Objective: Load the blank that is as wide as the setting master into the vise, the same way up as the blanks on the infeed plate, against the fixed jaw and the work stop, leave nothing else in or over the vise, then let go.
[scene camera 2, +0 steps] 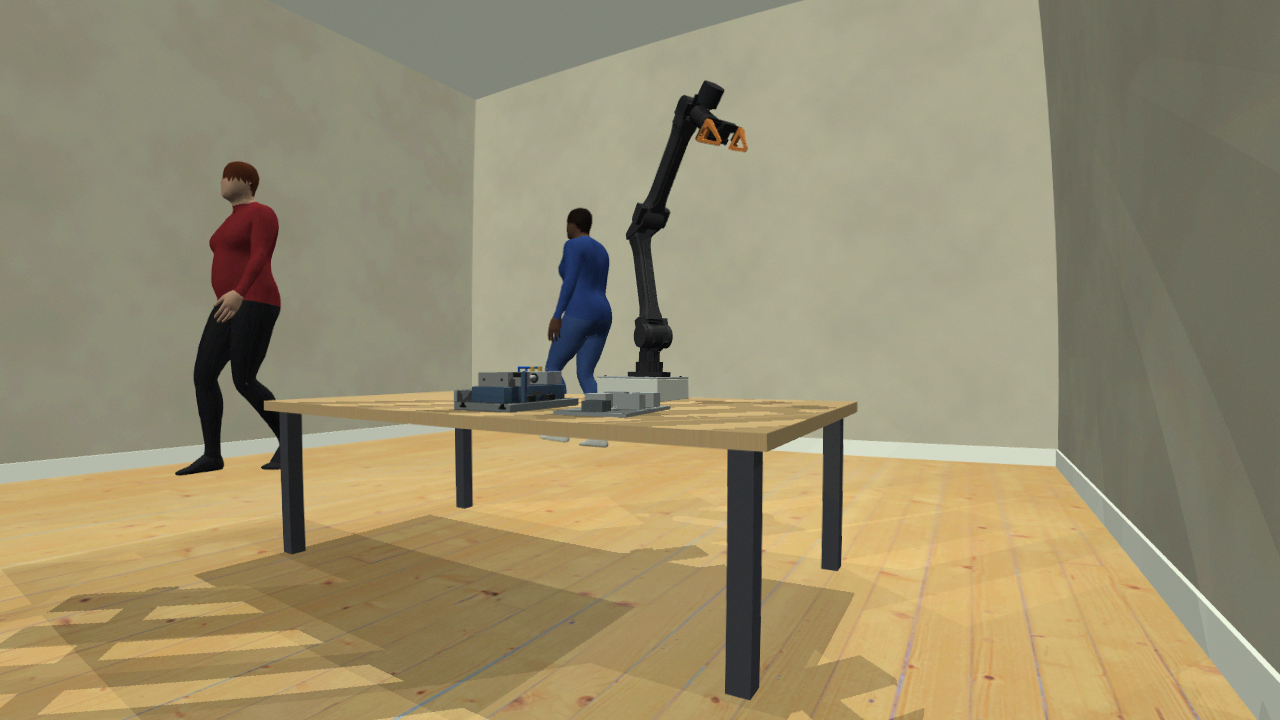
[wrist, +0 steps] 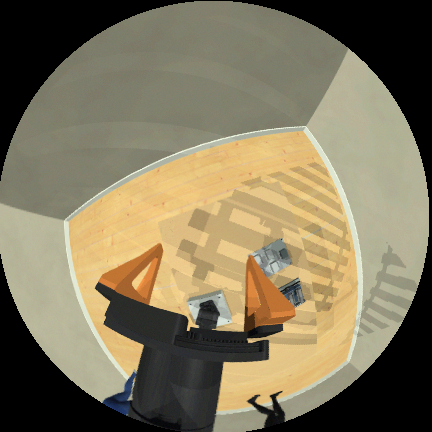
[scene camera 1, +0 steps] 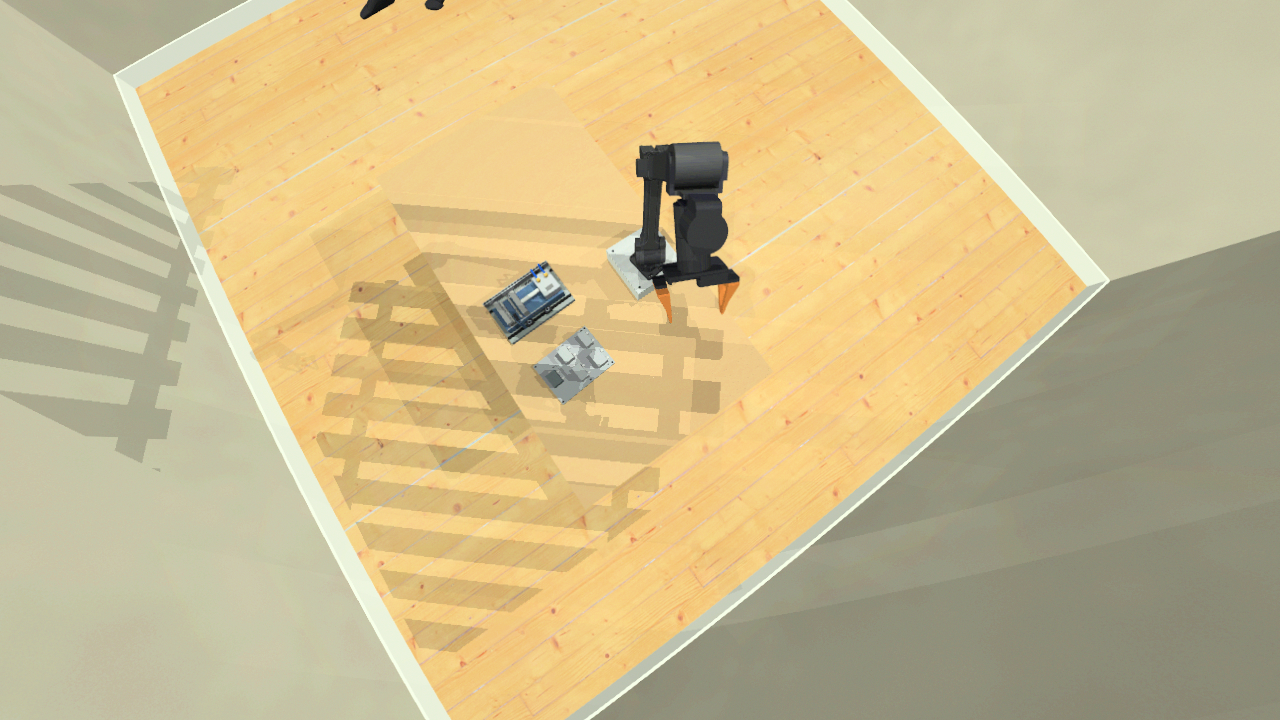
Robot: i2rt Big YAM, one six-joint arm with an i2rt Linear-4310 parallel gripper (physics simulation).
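Where they show: gripper, between the fingertips: (scene camera 2: 733, 146) (wrist: 203, 253) (scene camera 1: 695, 317); arm's base, origin of its link: (scene camera 2: 649, 376) (wrist: 209, 308) (scene camera 1: 646, 263).
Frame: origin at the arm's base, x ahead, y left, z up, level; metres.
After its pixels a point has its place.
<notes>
My gripper (scene camera 1: 696, 317) {x 0.217, y 0.347, z 0.633 m} (scene camera 2: 726, 143) {x 0.217, y 0.347, z 0.633 m} (wrist: 203, 253) {x 0.217, y 0.347, z 0.633 m} is open and empty, high above the table, with its two orange fingers wide apart. The blue and grey vise (scene camera 1: 516, 309) (scene camera 2: 501, 394) {x 0.572, y -0.153, z -0.032 m} (wrist: 298, 294) {x 0.530, y -0.183, z 0.017 m} stands on the table, partly behind a finger in the wrist view. A light block and small blue and yellow parts show at one end of it; which is the setting master I cannot tell. The grey infeed plate (scene camera 1: 544, 367) {x 0.558, y 0.042, z -0.066 m} (scene camera 2: 617, 411) {x 0.546, y 0.155, z -0.066 m} (wrist: 270, 272) {x 0.431, y 0.030, z -0.066 m} lies beside the vise with several grey blanks (scene camera 1: 585, 337) (scene camera 2: 626, 400) on it. Their widths are too small to compare.
The wooden table (scene camera 1: 483, 161) {x 0.199, y -0.853, z -0.075 m} (scene camera 2: 358, 408) {x 0.655, y -0.577, z -0.077 m} carries the vise, the plate and the arm's pale base plate (scene camera 1: 623, 261) {x 0.064, y -0.065, z 0.001 m} (scene camera 2: 673, 387) {x 0.000, y 0.084, z -0.034 m} (wrist: 195, 303) {x -0.062, y 0.064, z -0.002 m}. A person in red (scene camera 2: 246, 255) and a person in blue (scene camera 2: 586, 282) stand on the floor beyond the table.
</notes>
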